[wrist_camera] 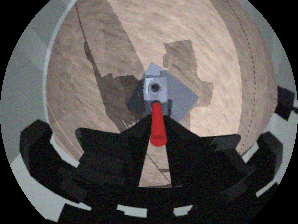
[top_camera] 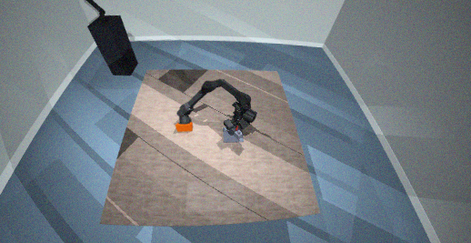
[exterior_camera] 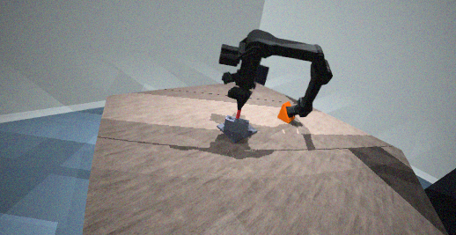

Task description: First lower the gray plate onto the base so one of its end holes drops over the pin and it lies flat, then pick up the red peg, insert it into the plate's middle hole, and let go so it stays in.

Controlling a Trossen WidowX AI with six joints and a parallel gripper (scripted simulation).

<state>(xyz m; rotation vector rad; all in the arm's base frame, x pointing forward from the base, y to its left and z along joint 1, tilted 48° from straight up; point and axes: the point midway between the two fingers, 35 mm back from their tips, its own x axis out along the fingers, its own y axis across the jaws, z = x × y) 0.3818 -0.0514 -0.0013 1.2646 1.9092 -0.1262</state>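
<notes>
The gray plate is 6 cm below my gripper tip. The rest, counted from my gripper tip: base: 2 cm behind, 1 cm to the left, 10 cm below; then red peg: right at my gripper tip.
</notes>
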